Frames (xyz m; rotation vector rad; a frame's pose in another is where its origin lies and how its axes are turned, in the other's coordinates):
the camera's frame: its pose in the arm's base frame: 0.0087 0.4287 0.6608 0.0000 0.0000 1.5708
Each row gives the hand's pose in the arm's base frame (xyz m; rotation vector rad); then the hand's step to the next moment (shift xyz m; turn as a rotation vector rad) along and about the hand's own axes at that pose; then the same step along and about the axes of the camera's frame.
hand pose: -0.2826 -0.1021 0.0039 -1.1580 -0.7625 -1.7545
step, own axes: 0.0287 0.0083 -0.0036 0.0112 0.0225 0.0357
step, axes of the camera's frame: -0.0161 -0.0008 0.0254 0.0166 -0.0321 0.0244
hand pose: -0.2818 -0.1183 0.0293 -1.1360 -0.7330 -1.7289
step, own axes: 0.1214 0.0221 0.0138 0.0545 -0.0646 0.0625
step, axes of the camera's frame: -0.0418 -0.0060 0.1168 0.0587 0.0443 0.0751
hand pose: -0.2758 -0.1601 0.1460 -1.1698 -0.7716 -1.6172
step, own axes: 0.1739 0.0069 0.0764 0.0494 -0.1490 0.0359
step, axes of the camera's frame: 0.0069 -0.0181 0.1891 0.0656 0.1320 0.0648
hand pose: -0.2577 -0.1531 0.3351 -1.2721 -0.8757 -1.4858
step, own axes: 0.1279 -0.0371 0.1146 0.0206 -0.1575 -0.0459
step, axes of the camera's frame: 0.0911 0.0020 0.1502 -0.0025 0.1640 0.0208
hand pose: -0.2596 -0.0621 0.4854 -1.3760 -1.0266 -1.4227
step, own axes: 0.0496 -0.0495 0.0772 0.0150 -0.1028 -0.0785
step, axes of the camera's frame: 0.0853 0.0267 0.0537 -0.0484 0.1202 0.0130
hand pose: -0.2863 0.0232 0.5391 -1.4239 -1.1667 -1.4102
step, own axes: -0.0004 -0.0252 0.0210 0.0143 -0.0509 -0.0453
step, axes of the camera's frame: 0.0266 0.0189 -0.0032 -0.0297 0.0615 0.0137
